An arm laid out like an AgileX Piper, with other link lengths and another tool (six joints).
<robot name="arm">
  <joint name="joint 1" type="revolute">
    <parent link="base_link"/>
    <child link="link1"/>
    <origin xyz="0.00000 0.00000 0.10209"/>
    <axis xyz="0 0 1"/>
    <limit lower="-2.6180" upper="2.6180"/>
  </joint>
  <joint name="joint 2" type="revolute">
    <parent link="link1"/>
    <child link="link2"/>
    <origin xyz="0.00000 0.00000 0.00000"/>
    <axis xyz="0 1 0"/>
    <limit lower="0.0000" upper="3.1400"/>
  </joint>
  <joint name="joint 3" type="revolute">
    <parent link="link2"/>
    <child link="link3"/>
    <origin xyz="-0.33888 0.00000 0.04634"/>
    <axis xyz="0 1 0"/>
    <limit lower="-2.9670" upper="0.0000"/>
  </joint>
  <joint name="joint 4" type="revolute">
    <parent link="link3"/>
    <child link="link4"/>
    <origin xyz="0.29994 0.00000 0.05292"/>
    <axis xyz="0.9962 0 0.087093"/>
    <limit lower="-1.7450" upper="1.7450"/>
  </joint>
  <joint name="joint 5" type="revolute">
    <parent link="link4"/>
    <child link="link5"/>
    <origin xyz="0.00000 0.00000 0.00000"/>
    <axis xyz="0 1 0"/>
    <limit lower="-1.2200" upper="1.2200"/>
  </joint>
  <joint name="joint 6" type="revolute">
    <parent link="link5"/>
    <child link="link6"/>
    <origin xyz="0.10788 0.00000 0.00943"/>
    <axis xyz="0.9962 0 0.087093"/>
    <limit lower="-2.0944" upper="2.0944"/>
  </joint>
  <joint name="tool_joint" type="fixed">
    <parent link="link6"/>
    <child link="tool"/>
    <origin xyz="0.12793 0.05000 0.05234" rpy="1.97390 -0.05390 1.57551"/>
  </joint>
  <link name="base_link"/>
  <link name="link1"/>
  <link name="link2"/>
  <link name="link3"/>
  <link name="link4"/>
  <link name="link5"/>
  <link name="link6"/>
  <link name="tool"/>
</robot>
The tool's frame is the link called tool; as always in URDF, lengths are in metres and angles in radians.
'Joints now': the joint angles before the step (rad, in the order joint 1, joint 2, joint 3, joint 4, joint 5, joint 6). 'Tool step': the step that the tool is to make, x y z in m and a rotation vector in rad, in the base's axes. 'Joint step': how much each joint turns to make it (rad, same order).
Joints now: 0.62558, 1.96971, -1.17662, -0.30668, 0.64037, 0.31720
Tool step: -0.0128, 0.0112, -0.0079, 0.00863, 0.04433, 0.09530
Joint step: -0.00087, 0.01921, -0.01186, 0.09329, -0.00152, -0.16312
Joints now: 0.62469, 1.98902, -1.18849, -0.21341, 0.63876, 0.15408
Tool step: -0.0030, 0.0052, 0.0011, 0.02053, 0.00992, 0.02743
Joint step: -0.00414, 0.00053, -0.00168, 0.04720, -0.01000, -0.06309
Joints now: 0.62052, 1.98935, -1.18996, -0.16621, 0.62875, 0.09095
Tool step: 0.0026, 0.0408, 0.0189, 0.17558, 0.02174, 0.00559
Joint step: -0.00749, 0.01281, -0.03417, 0.27116, -0.06611, -0.19353
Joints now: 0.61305, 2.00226, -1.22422, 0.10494, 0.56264, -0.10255
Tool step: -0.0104, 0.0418, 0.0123, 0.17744, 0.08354, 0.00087
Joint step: 0.00193, 0.03411, -0.02854, 0.35502, -0.00377, -0.24245
